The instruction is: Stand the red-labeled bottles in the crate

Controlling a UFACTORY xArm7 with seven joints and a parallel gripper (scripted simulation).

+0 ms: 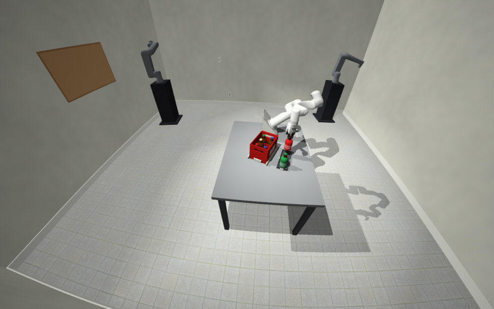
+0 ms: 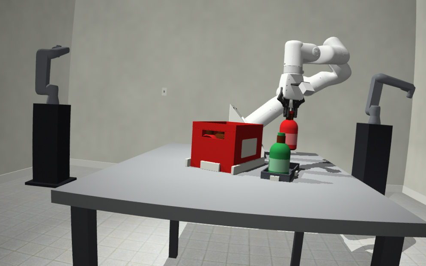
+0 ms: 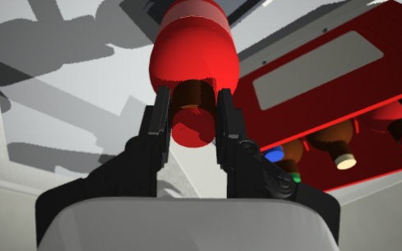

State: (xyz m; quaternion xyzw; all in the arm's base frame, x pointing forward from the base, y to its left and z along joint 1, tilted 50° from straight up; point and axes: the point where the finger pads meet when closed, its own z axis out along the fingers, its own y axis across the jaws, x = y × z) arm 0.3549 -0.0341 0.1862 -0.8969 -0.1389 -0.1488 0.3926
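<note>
Right now my hand is 7 cm above the red-labeled bottle. From my hand the other things lie so: dark tray (22 cm below, 8 cm ahead, 4 cm to the right); red crate (24 cm to the right, 15 cm below, 3 cm behind); green bottle (16 cm ahead, 15 cm below, 7 cm to the right).
</note>
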